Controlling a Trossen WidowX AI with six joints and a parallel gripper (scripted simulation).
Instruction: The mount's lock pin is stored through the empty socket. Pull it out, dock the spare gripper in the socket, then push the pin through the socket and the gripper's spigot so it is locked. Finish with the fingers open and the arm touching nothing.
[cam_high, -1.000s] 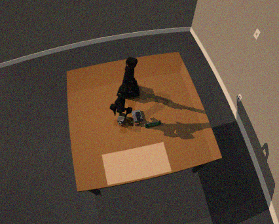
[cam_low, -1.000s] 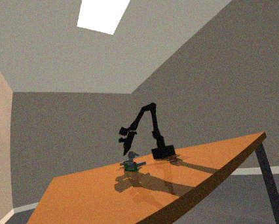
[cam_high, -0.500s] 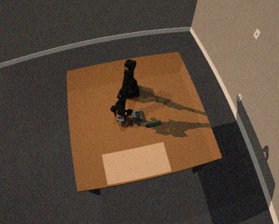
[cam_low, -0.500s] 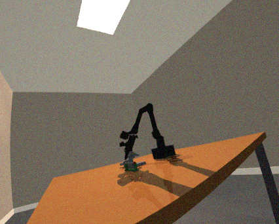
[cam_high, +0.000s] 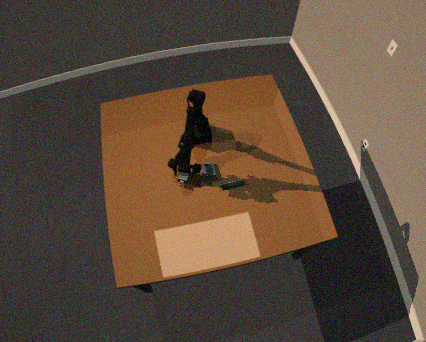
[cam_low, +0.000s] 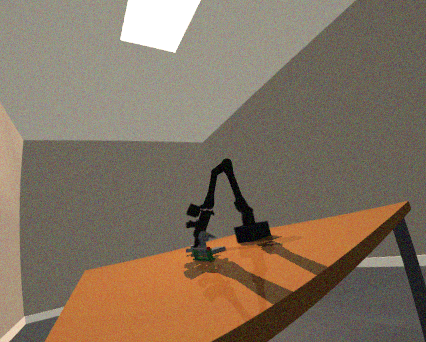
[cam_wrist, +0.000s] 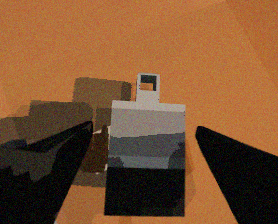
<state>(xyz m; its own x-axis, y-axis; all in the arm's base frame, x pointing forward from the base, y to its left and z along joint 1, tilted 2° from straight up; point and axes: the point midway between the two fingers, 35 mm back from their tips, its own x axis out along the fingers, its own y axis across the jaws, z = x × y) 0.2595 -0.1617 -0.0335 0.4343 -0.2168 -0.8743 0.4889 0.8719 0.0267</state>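
Now: the spare gripper 1 cm below my gripper tip and 1 cm behind it. From my gripper tip the other things lie so: mount (16 cm to the left, 2 cm above, 1 cm ahead); green piece (27 cm to the left, 11 cm ahead, 1 cm below).
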